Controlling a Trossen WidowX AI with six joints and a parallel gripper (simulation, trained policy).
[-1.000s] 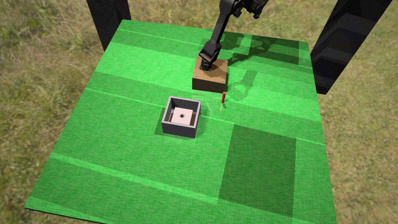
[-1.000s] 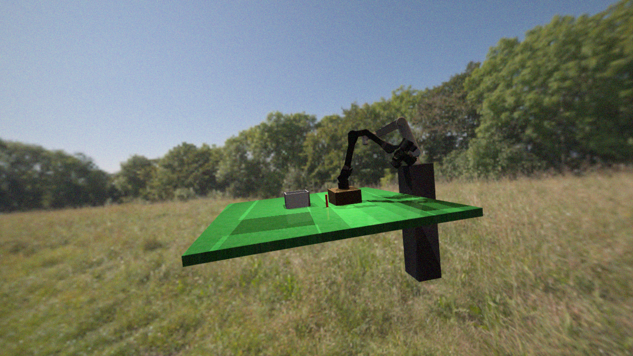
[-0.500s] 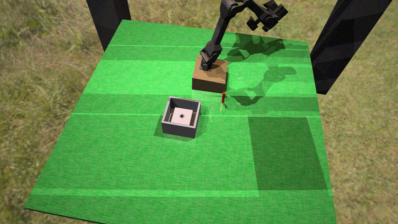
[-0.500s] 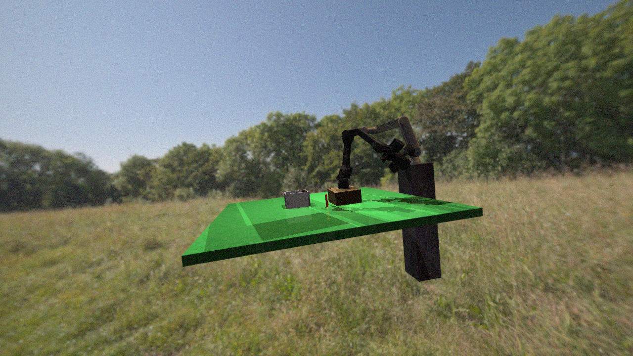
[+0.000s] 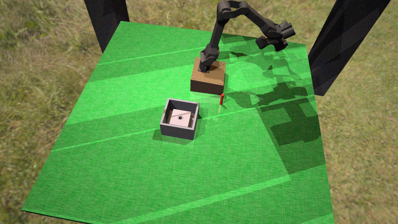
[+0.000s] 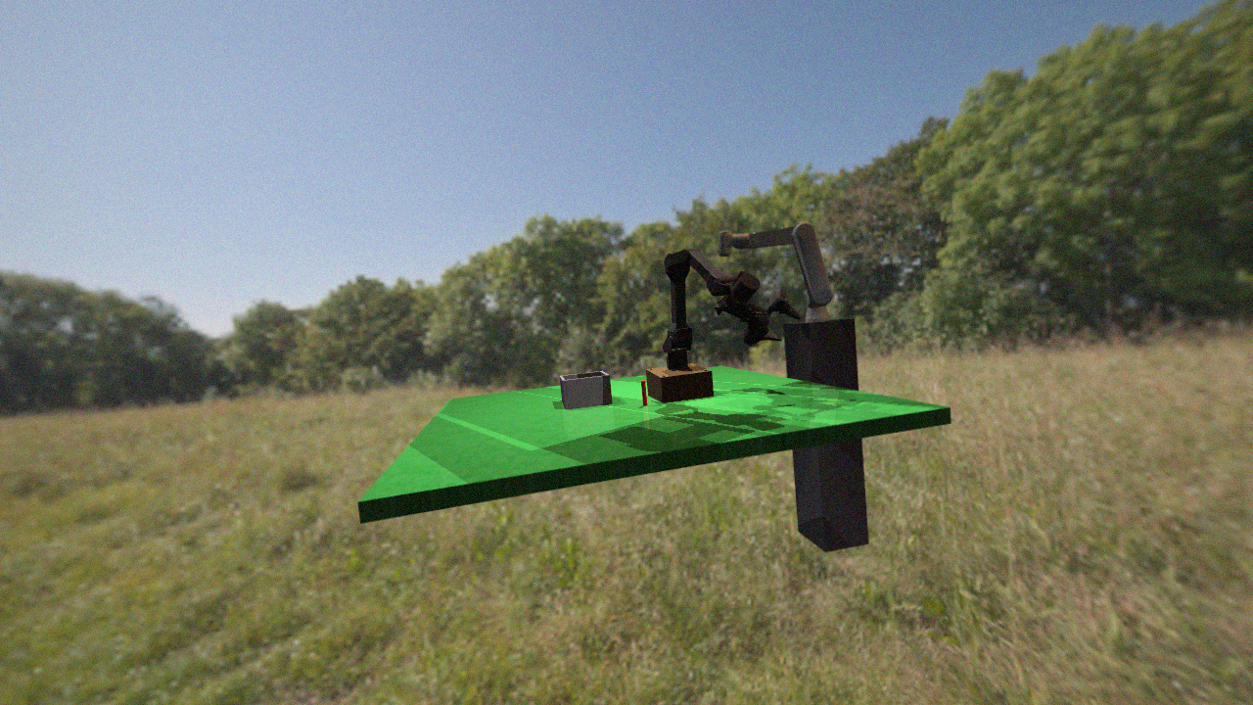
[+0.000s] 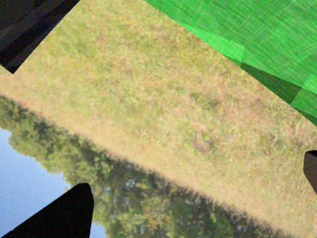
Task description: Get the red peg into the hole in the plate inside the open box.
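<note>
My gripper tip is now 40 cm short of the red peg, 22 cm to the left of it and 17 cm above it. The rest, counted from my gripper tip: pale plate 57 cm ahead, 41 cm to the right, 16 cm below; then grey box 57 cm ahead, 41 cm to the right, 18 cm below.
</note>
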